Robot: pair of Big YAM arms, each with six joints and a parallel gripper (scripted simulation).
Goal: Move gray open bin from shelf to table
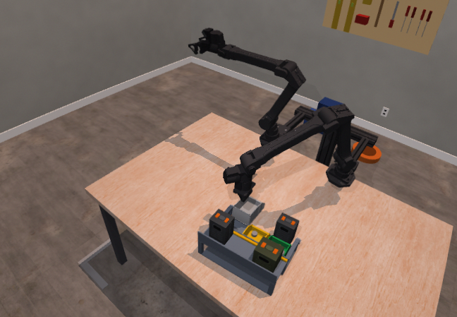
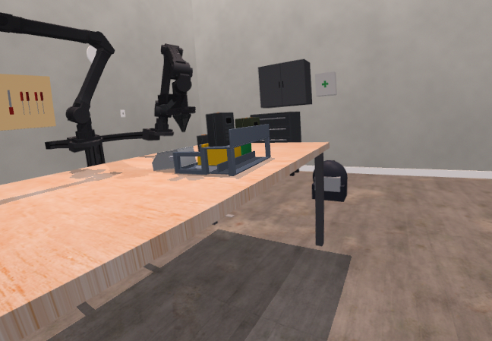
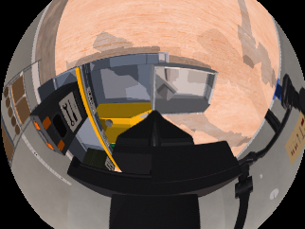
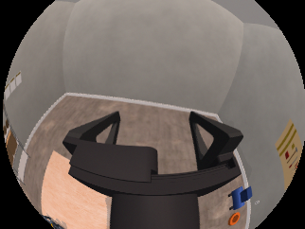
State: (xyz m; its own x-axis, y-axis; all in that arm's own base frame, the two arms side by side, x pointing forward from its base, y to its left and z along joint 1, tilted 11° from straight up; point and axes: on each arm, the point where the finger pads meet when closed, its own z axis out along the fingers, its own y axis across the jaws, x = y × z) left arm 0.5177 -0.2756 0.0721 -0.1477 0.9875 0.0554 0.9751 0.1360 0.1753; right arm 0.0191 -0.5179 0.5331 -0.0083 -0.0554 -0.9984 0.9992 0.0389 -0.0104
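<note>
Now: the gray open bin 120 mm below my left hand, 80 mm behind it and 10 mm to the right of it. Also, from my left hand: yellow bin (130 mm to the left, 130 mm below, 70 mm ahead); then gray shelf (140 mm to the left, 100 mm below, 100 mm ahead); then green bin (240 mm to the left, 130 mm below, 50 mm ahead).
</note>
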